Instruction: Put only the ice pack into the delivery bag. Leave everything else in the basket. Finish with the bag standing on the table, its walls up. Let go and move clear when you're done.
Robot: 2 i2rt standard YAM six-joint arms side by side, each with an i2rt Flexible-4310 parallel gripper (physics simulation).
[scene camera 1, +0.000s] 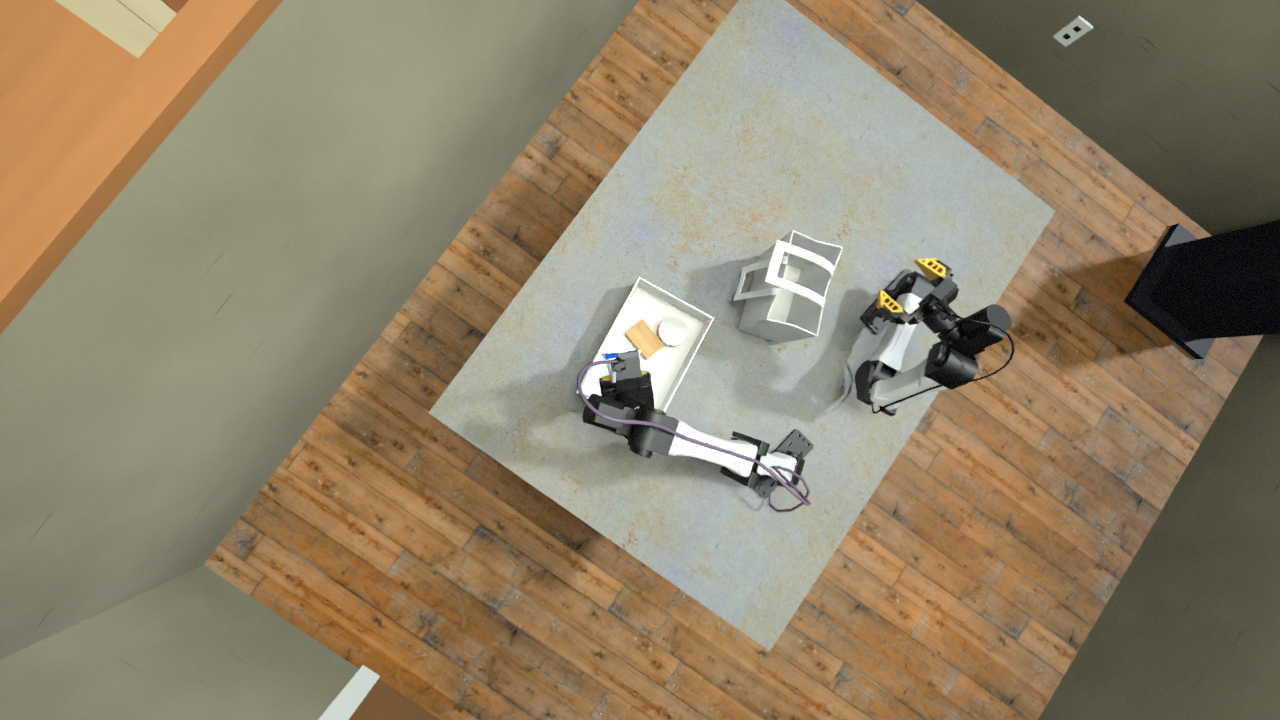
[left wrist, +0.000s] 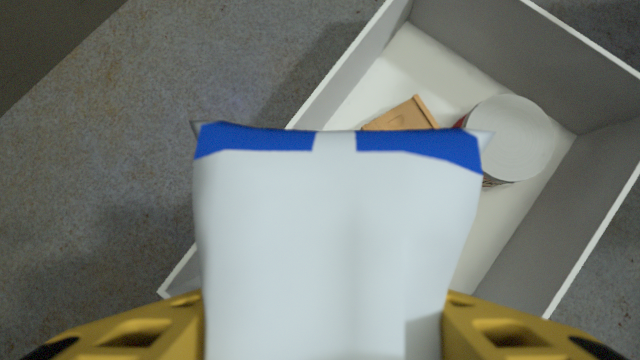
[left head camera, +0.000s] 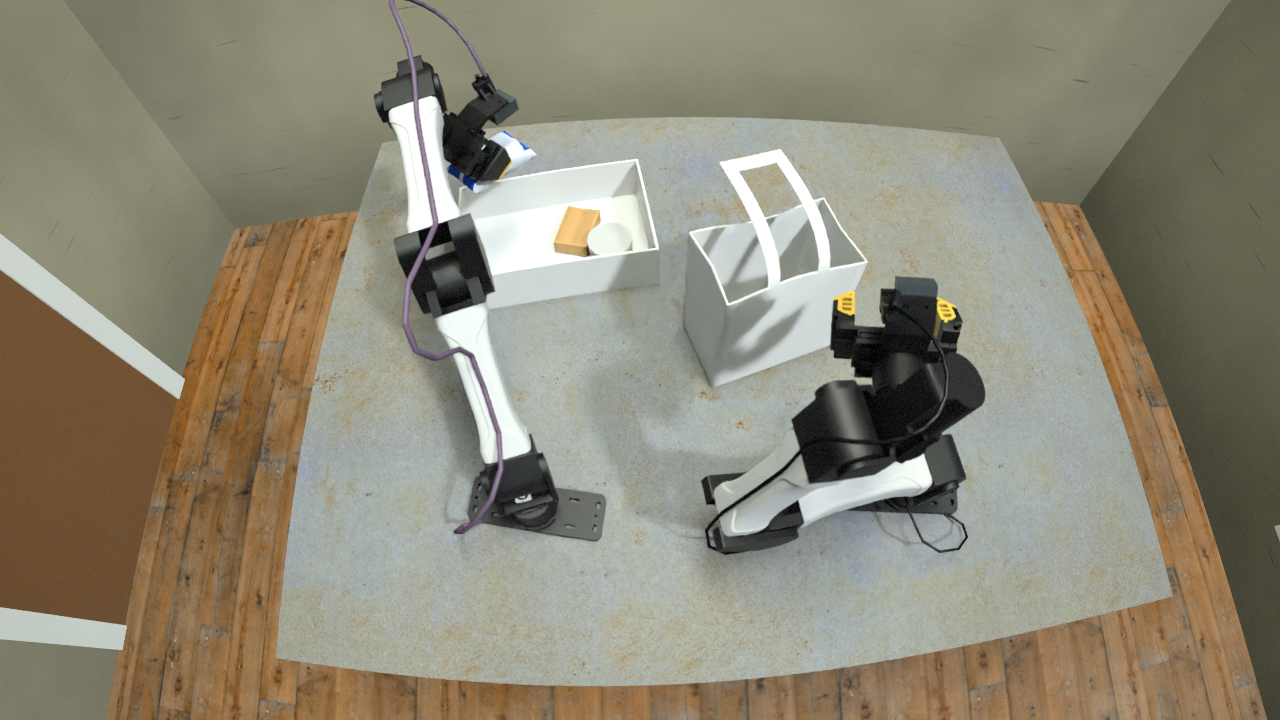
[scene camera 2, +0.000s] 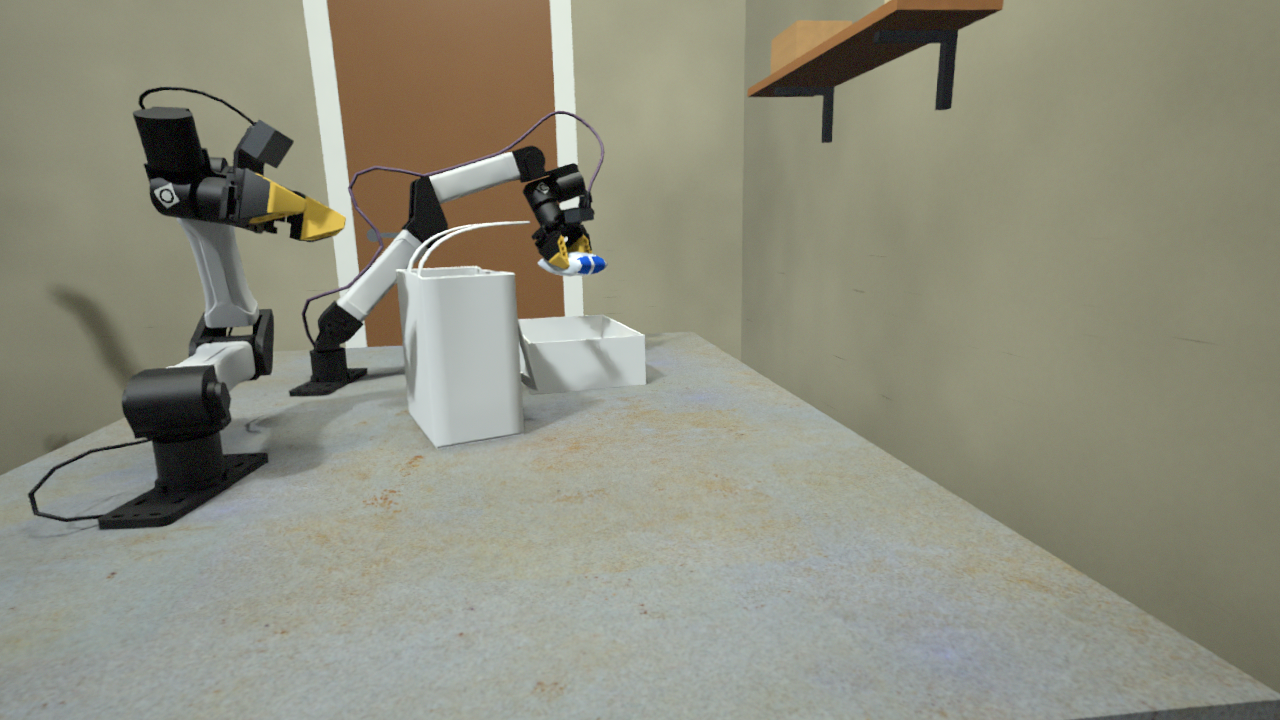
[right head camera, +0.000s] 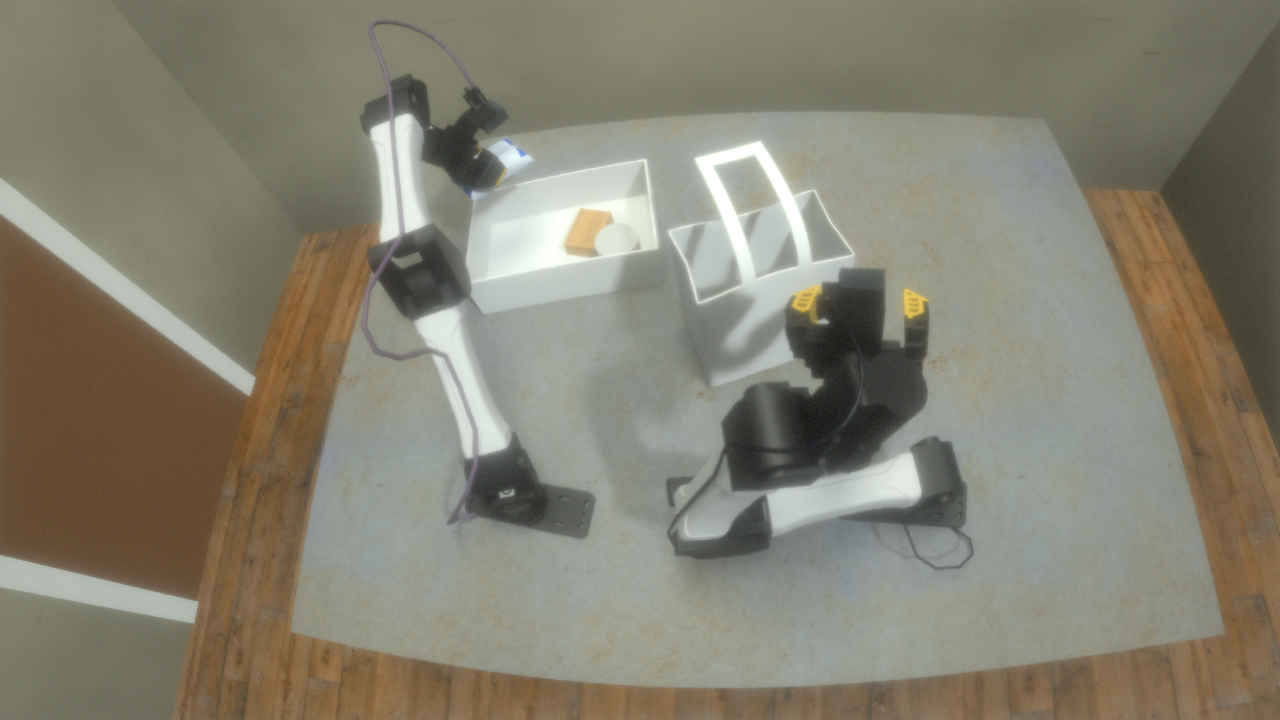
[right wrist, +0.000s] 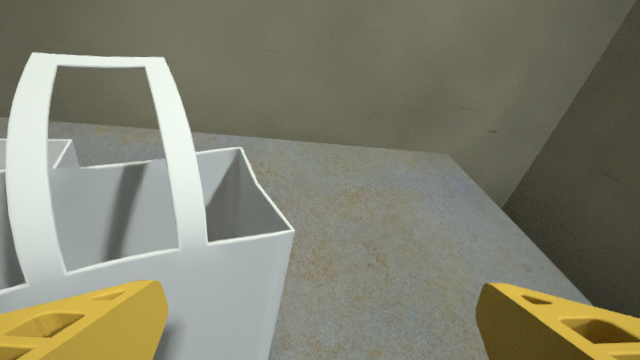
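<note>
My left gripper (scene camera 2: 572,253) (left wrist: 322,300) is shut on the white and blue ice pack (left head camera: 517,154) (right head camera: 512,156) (scene camera 2: 586,264) (left wrist: 325,225), held above the basket's far-left part. The white basket (left head camera: 572,279) (right head camera: 572,283) (scene camera 2: 581,364) holds a tan box (left head camera: 575,230) (right head camera: 587,231) (scene camera 1: 643,338) (left wrist: 400,119) and a round can (left head camera: 610,240) (right head camera: 617,239) (scene camera 1: 671,331) (left wrist: 510,137). The white delivery bag (left head camera: 760,331) (right head camera: 742,331) (scene camera 2: 469,358) (right wrist: 225,300) stands upright, walls up. One handle arches over its opening. My right gripper (scene camera 1: 910,283) (scene camera 2: 317,221) (right wrist: 320,297) is open and empty, beside the bag's near right side.
The bag stands right of the basket in the head views. My right arm is folded in front of the bag. A wall shelf (scene camera 2: 877,44) hangs high at the right in scene camera 2. A wall rises behind the table's far edge.
</note>
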